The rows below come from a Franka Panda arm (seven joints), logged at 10 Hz.
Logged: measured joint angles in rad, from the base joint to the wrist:
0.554, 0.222, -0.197, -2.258, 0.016, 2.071, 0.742
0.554, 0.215, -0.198, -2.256, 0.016, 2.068, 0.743
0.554, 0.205, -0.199, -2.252, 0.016, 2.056, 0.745
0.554, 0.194, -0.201, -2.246, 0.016, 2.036, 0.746
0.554, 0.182, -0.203, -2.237, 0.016, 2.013, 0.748
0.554, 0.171, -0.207, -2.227, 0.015, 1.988, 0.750
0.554, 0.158, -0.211, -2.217, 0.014, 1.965, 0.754
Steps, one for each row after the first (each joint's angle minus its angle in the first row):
0.000, -0.007, -0.001, 0.002, 0.000, -0.003, 0.001
0.000, -0.017, -0.002, 0.006, 0.000, -0.015, 0.003
0.000, -0.028, -0.004, 0.012, 0.000, -0.035, 0.004
0.000, -0.040, -0.006, 0.021, 0.000, -0.058, 0.006
0.000, -0.051, -0.010, 0.031, -0.001, -0.083, 0.008
0.000, -0.064, -0.014, 0.041, -0.002, -0.106, 0.012

